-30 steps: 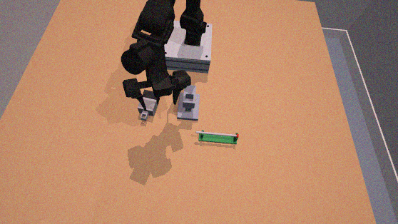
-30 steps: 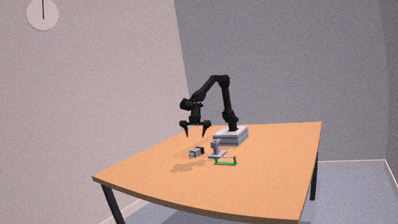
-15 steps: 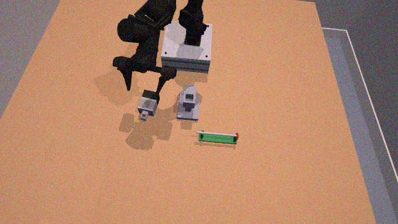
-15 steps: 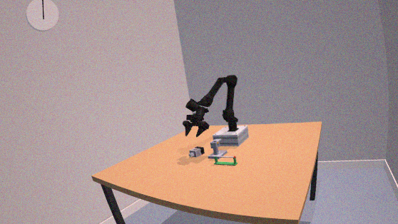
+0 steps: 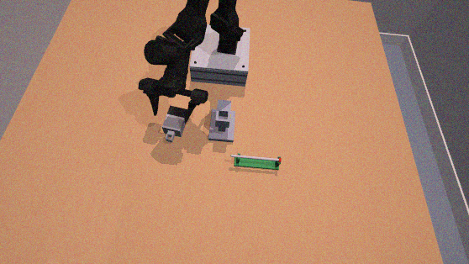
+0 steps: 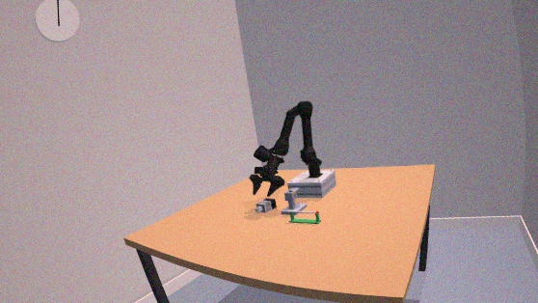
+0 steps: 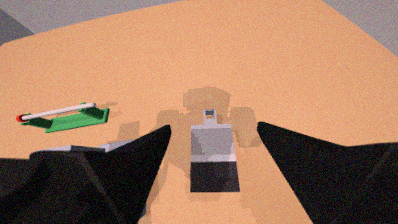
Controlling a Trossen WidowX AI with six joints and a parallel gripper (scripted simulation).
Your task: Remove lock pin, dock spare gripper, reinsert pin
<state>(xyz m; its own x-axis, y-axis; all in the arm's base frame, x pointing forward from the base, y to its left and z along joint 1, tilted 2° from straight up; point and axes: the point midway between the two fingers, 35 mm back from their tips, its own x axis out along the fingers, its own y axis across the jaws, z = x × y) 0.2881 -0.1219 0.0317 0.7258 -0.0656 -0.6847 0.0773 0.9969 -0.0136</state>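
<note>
My gripper tip is 6 cm above the spare gripper and 1 cm past it. The rest, counted from my gripper tip: green mount (28 cm to the left, 6 cm below, 6 cm ahead).
</note>
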